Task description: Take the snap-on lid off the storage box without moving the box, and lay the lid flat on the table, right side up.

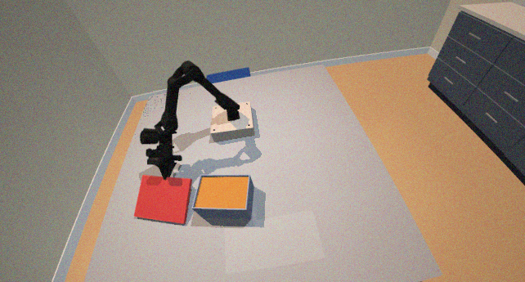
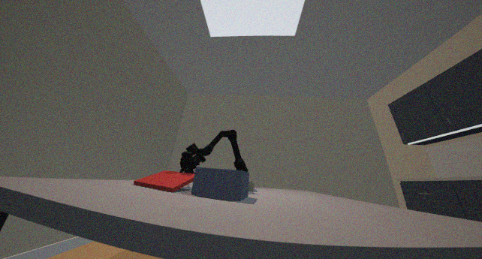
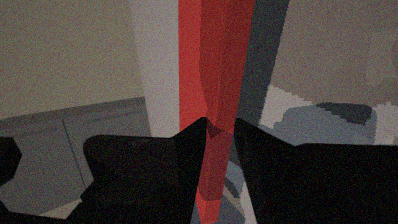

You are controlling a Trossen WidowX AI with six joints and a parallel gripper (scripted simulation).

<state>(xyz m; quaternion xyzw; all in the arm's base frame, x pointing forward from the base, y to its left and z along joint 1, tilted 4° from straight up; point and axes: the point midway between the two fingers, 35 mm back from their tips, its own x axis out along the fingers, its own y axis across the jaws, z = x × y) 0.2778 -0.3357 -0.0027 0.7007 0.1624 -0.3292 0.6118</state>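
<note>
Right now my gripper tip is 8 cm short of the red lid, 3 cm to the left of it and 2 cm above it. From my gripper tip the other things lie so: blue-grey storage box (14 cm ahead, 25 cm to the left, 1 cm below).
</note>
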